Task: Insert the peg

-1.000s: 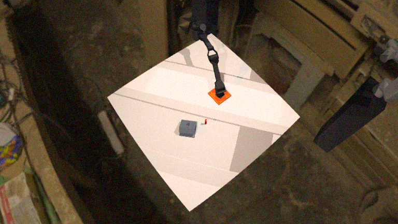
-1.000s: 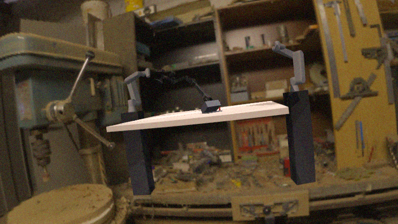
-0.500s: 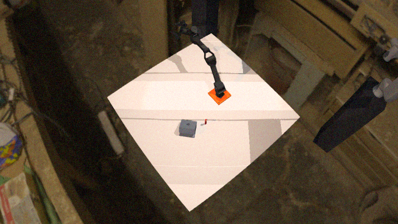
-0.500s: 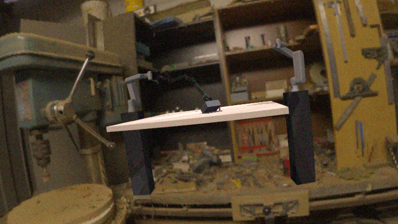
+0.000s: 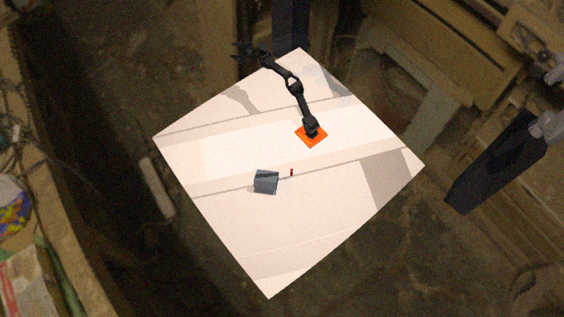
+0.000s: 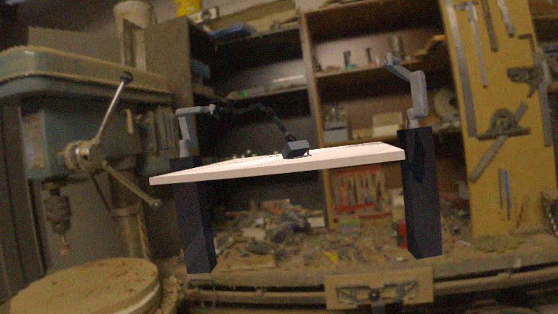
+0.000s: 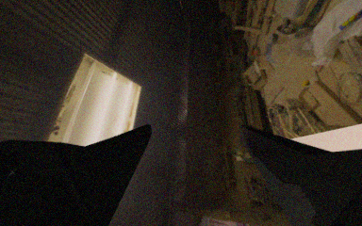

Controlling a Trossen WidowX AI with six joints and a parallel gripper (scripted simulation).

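The red peg is 220 mm ahead of my gripper tip, 700 mm to the left of it and 360 mm below it. Also, from my gripper tip: grey sloped panel 360 mm ahead, 620 mm to the left, 370 mm below.
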